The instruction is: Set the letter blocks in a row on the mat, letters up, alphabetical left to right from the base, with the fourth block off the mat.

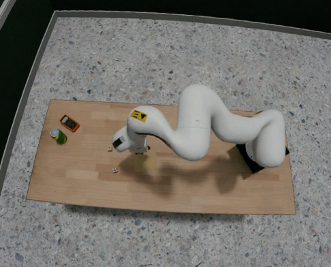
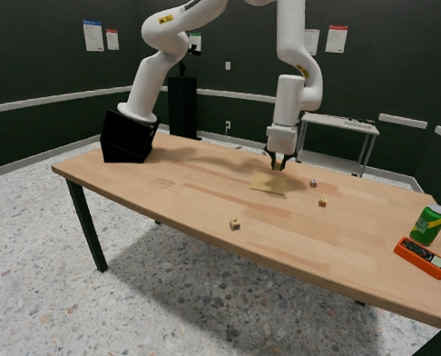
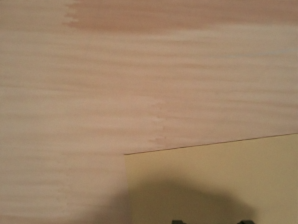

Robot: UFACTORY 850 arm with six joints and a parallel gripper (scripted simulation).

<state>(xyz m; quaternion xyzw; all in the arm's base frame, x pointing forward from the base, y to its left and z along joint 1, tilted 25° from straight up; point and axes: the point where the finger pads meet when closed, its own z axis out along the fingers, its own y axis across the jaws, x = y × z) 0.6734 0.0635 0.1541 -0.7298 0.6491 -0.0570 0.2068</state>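
Now: hand 30 mm past the tan mat, 20 mm to the right of it and 100 mm above it. The rest, counted from my hand: green can: 520 mm ahead, 20 mm to the right, 40 mm below; orange meter: 500 mm ahead, 130 mm to the right, 90 mm below.
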